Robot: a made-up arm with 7 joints.
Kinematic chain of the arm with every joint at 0, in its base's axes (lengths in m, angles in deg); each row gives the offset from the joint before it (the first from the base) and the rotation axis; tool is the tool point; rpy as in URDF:
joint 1: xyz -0.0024 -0.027 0.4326 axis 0 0.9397 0.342
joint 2: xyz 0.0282 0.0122 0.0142 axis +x
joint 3: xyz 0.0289 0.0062 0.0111 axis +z
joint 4: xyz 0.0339 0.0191 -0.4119 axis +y
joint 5: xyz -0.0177 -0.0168 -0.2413 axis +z
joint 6: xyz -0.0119 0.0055 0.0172 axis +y
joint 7: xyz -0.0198 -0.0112 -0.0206 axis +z
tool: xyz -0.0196 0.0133 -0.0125 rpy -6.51 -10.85 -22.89
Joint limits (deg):
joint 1: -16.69..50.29
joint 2: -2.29..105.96
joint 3: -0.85..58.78
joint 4: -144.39..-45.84
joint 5: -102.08..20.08
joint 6: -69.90..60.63
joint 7: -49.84..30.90
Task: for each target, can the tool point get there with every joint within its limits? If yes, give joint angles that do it. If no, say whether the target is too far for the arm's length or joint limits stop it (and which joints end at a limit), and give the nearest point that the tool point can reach.
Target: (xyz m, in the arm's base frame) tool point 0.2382 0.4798 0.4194
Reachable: yes | joints 32.50 92.21 10.05 -91.39 -45.13 45.09 -21.28
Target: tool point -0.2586 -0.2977 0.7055
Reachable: no: joint limits stop it (at a limit: joint 1, joint 2, joint 3, joint 4, joint 5) | nearest point 0.0499 0.1073 0.7098 | short by 0.509 m
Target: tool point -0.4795 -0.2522 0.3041
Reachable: no: joint limits stop it (at a limit: joint 1, joint 2, joint 3, joint 4, joint 6, joint 7) | nearest point -0.3988 0.0571 -0.0102 | short by 0.448 m
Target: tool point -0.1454 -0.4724 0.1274
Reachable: no: joint limits stop it (at a limit: joint 1, joint 2, joint 3, joint 4, joint 5, joint 6, joint 7) | nearest point -0.2960 -0.0750 -0.0989 | short by 0.482 m
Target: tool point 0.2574 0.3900 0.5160
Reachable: yes | joints 26.56 83.09 42.37 -108.21 -47.49 -36.54 -13.23
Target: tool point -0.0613 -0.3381 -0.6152
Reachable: no: too far | nearest point -0.0436 -0.0383 -0.2257 | short by 0.492 m
